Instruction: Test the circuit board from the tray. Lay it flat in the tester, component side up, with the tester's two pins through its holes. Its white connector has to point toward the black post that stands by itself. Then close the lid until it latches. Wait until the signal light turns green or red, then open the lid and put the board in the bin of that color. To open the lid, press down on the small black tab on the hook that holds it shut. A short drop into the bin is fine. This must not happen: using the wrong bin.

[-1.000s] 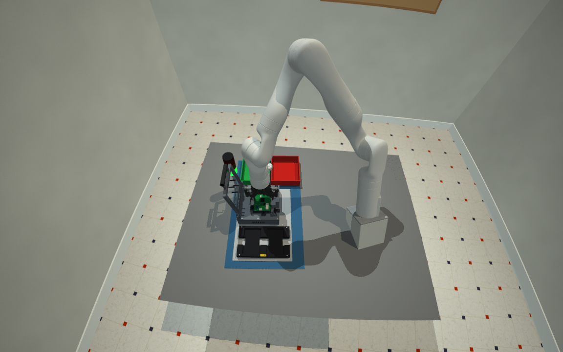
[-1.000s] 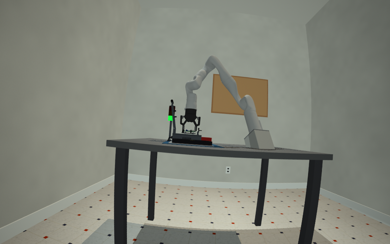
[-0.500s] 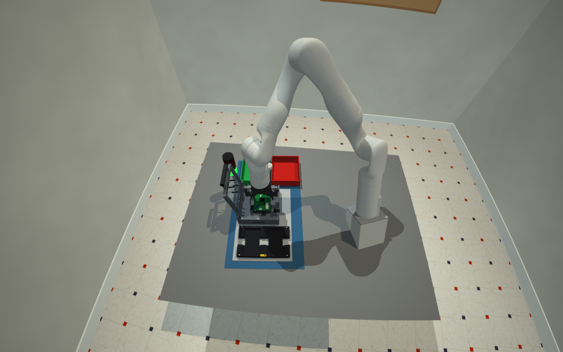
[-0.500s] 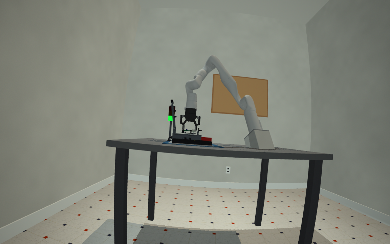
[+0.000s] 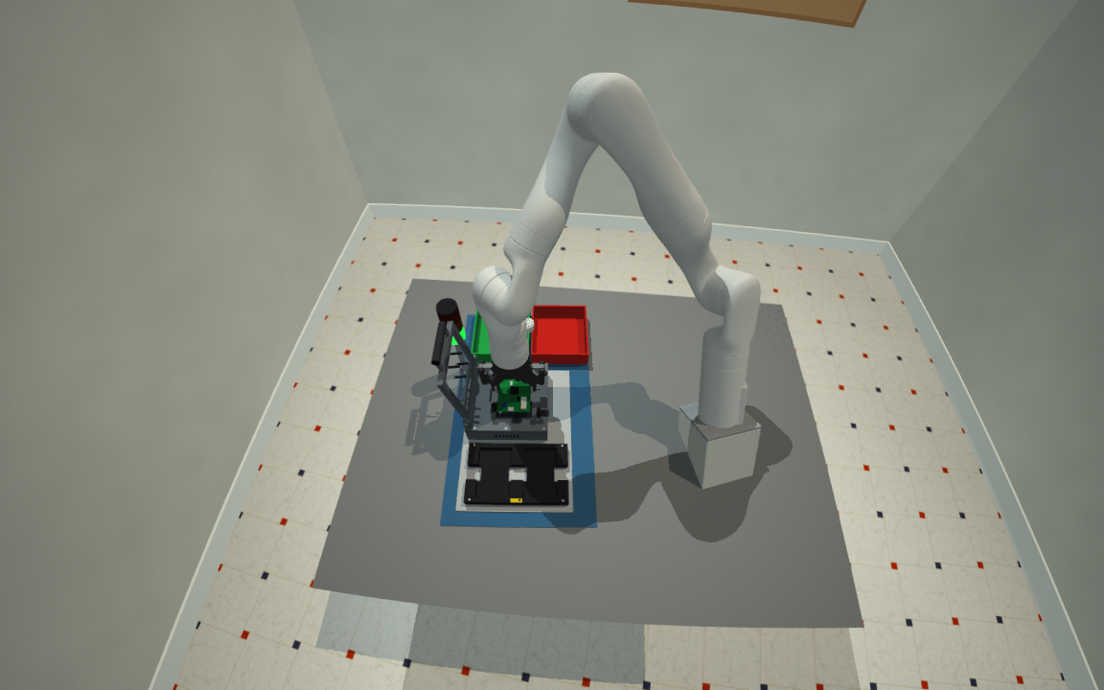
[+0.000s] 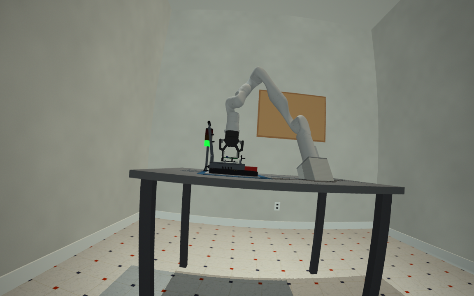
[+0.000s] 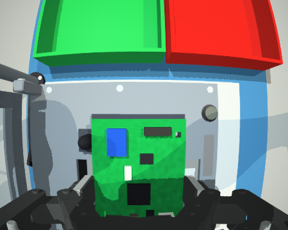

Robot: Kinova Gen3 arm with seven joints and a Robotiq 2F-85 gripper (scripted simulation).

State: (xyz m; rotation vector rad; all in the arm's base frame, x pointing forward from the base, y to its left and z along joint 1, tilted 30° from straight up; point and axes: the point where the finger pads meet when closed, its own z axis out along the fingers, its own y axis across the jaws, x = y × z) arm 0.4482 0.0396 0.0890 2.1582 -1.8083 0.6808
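Now: the green circuit board 10 mm below my hand. Also, from my hand: green bin (190 mm to the right, 80 mm below, 70 mm ahead); then red bin (210 mm to the right, 80 mm below, 80 mm behind); then tester lid (120 mm ahead, 90 mm above, 10 mm to the left).
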